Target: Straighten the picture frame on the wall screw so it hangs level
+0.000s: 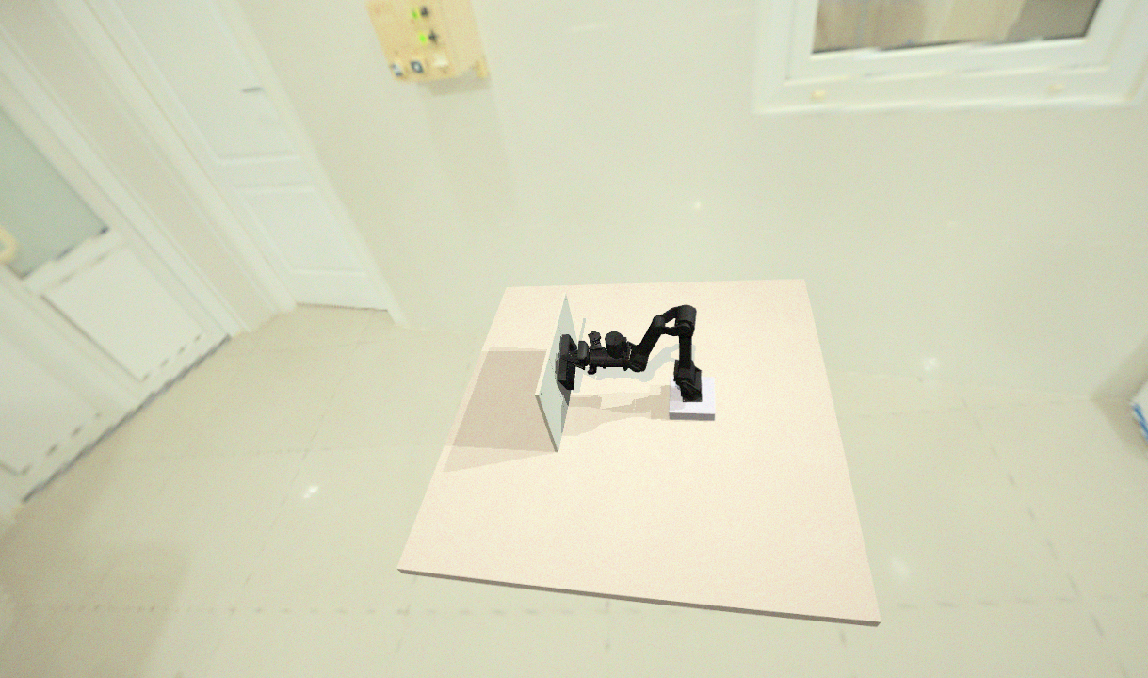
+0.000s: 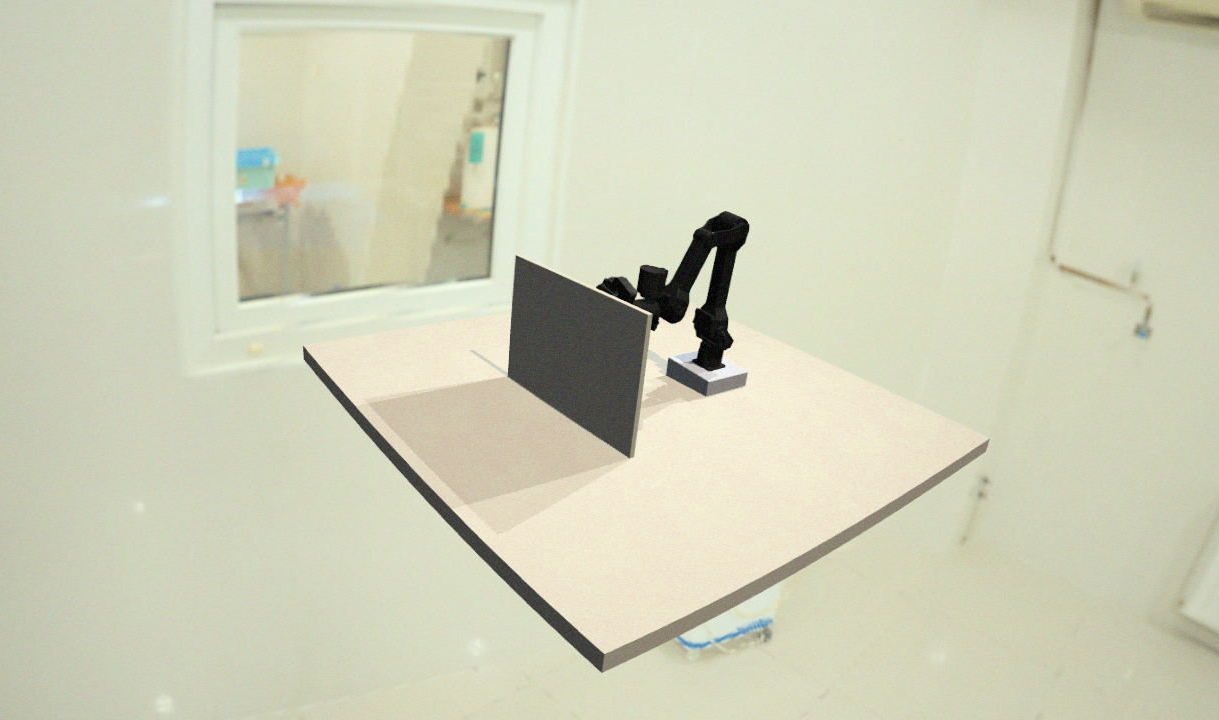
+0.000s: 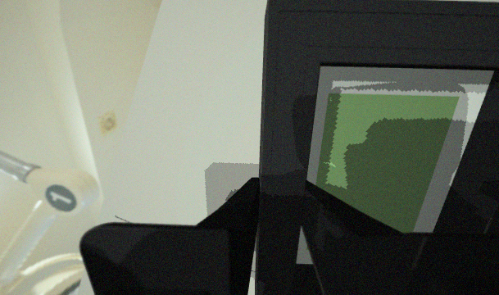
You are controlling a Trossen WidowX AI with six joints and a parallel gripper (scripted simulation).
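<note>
The picture frame lies 2 cm to the right of my gripper tip and 5 cm below it. Also, from my gripper tip: wall panel 1 cm ahead, 6 cm below.
</note>
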